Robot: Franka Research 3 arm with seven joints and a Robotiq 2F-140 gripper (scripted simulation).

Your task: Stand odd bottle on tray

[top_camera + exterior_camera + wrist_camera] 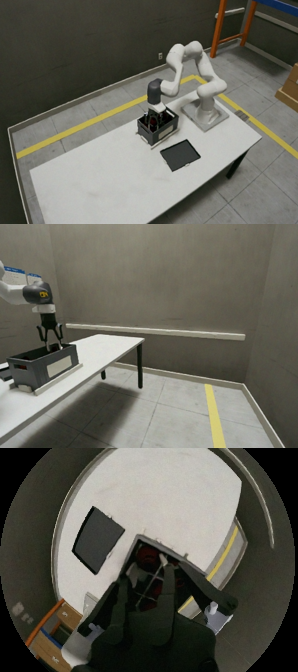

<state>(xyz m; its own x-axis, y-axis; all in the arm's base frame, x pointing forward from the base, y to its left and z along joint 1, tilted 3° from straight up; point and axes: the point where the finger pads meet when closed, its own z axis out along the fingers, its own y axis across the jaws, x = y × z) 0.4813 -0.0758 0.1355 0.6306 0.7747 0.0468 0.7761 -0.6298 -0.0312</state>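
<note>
My gripper is now 9 cm above the dark grey crate, 8 cm past it and 5 cm to the left of it. The rest, counted from my hand: flat black tray (23 cm to the left, 16 cm below, 9 cm behind).
</note>
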